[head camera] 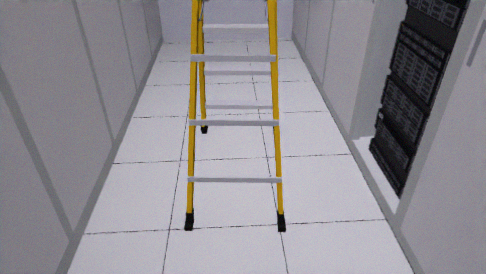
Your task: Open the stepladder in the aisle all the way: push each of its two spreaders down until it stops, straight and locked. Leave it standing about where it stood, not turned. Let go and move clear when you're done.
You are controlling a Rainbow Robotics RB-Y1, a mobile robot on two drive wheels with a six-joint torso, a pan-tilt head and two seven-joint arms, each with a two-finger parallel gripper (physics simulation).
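Frame: origin at the robot's base, x back, y left, z down, level; millimetres.
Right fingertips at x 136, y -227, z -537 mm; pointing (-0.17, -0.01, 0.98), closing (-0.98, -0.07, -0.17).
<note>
Offsets run from my right fingertips to a thing's top centre. "spot": to the spot under its first point. Level surfaces: height alone.
The lower part of the yellow stepladder (pixel 233 123) stands upright in the aisle, with grey rungs and black feet. Its two front rails reach the floor at the left front foot @[spot: dx -1254, dy +592, dz +482 mm] (pixel 189 220) and the right front foot @[spot: dx -1268, dy +98, dz +481 mm] (pixel 281 221). The left rear leg (pixel 202 95) stands close behind the left front rail, its foot farther back on the floor. The right rear leg is mostly hidden behind the right front rail. The ladder's top is out of view. A small dark piece by the left rails at the top edge is too cut off to tell the spreaders' state. Neither gripper shows.
Grey cabinets (pixel 45 100) line the left side of the aisle. On the right stand more cabinets (pixel 342 45) and an open rack bay with black servers @[spot: dx -1622, dy -541, dz -238 mm] (pixel 417 70). A pale end wall (pixel 175 20) stands behind the ladder. The floor @[dz +537 mm] (pixel 135 195) has large white tiles.
</note>
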